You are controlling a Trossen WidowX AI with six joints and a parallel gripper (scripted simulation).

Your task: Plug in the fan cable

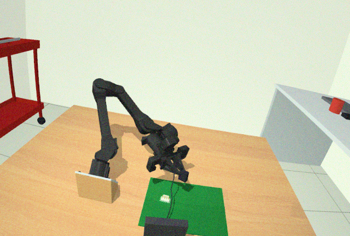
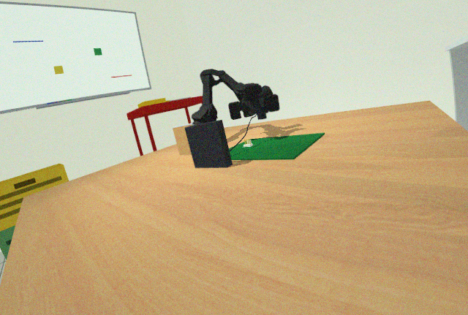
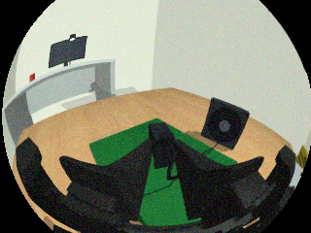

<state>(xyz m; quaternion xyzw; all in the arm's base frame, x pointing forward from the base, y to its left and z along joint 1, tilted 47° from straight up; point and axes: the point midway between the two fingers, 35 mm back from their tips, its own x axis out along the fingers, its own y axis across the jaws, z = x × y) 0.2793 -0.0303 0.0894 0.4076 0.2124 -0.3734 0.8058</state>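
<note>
Now: the white four-pin header 110 mm below my gripper tip, 50 mm behind it and 40 mm to the right of it. Also, from my gripper tip: fan: 210 mm to the right, 60 mm behind, 50 mm below; then green board: 120 mm below, 60 mm to the right, 30 mm ahead; then dark plug: 10 mm below.
</note>
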